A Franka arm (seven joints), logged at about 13 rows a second.
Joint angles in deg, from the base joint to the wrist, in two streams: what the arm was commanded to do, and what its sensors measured. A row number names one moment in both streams.
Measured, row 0:
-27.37 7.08 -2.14 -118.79 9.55 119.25 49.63
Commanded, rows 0 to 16:
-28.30 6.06 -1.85 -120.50 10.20 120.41 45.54
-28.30 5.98 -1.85 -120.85 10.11 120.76 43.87
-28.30 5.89 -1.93 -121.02 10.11 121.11 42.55
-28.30 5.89 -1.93 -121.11 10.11 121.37 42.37
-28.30 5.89 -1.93 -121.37 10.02 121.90 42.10
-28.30 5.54 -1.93 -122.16 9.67 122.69 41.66
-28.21 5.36 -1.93 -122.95 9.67 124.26 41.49
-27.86 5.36 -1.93 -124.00 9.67 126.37 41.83
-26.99 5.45 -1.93 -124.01 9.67 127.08 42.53
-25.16 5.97 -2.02 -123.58 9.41 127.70 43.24
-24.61 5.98 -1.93 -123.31 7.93 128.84 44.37
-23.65 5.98 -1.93 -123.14 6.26 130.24 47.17
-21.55 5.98 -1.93 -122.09 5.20 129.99 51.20
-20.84 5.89 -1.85 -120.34 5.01 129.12 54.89
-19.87 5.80 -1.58 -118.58 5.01 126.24 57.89
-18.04 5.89 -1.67 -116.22 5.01 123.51 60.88
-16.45 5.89 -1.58 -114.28 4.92 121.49 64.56
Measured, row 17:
-18.90 6.51 -1.48 -117.87 5.96 125.88 58.77
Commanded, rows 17 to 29:
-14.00 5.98 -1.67 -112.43 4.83 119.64 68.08
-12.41 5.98 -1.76 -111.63 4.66 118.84 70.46
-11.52 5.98 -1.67 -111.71 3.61 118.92 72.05
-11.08 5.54 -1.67 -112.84 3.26 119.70 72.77
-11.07 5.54 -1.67 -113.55 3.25 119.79 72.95
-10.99 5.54 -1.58 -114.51 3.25 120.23 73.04
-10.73 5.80 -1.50 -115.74 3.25 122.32 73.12
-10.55 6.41 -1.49 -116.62 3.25 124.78 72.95
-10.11 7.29 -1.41 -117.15 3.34 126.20 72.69
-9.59 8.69 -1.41 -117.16 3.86 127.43 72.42
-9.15 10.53 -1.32 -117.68 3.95 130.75 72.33
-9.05 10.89 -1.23 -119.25 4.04 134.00 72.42
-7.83 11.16 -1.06 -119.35 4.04 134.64 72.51
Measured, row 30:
-9.49 10.62 -0.98 -117.86 4.27 131.03 71.73
